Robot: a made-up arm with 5 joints.
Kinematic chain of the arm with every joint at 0, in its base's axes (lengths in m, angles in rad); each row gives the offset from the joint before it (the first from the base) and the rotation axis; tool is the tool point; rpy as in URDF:
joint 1: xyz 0.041 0 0.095 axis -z
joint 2: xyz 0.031 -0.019 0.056 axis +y
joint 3: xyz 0.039 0 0.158 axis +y
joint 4: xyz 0.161 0 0.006 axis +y
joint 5: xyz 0.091 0.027 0 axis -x
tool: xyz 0 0 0 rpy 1.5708 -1.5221 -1.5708
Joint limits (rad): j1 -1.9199..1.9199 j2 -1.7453..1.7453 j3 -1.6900..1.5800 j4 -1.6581..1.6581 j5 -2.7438..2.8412
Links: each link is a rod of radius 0.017 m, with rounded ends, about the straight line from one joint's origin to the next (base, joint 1, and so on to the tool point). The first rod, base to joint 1, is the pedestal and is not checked.
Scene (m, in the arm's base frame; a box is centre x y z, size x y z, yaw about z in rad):
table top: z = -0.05
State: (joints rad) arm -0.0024 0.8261 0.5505 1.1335 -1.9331
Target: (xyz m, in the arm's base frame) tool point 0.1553 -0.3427 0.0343
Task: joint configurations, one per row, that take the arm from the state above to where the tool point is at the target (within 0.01 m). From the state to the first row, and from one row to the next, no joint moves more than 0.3 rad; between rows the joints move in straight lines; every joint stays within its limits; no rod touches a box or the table.
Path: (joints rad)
1: 0.2523 0.8616 0.3616 1.0069 -1.9331
2: 0.5070 0.8971 0.1726 0.8802 -1.9331
3: 0.7617 0.9325 -0.0163 0.7536 -1.9331
4: 1.0163 0.9680 -0.2053 0.6269 -1.9331
5: 1.2710 1.0035 -0.3942 0.5003 -1.9331

